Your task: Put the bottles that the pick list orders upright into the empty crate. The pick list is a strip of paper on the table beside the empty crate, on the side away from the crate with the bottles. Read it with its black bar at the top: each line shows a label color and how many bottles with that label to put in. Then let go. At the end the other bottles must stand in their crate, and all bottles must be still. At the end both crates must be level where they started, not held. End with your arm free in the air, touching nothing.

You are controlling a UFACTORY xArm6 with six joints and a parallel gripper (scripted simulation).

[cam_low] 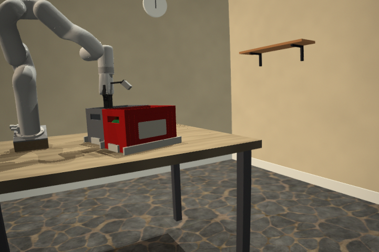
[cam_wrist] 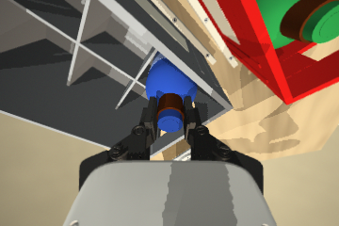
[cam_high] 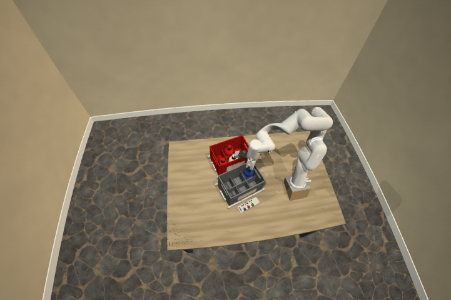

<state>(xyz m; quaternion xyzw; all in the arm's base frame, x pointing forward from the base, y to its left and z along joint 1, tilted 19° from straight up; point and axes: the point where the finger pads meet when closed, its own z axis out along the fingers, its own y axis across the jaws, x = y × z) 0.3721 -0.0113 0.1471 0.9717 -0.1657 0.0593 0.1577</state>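
The blue bottle lies 70 mm below my hand. Also, from my hand: green-label bottle (140 mm to the right, 100 mm below, 30 mm ahead); white-label bottle (110 mm to the right, 110 mm ahead, 100 mm below); grey crate (100 mm below, 80 mm to the left, 50 mm ahead).
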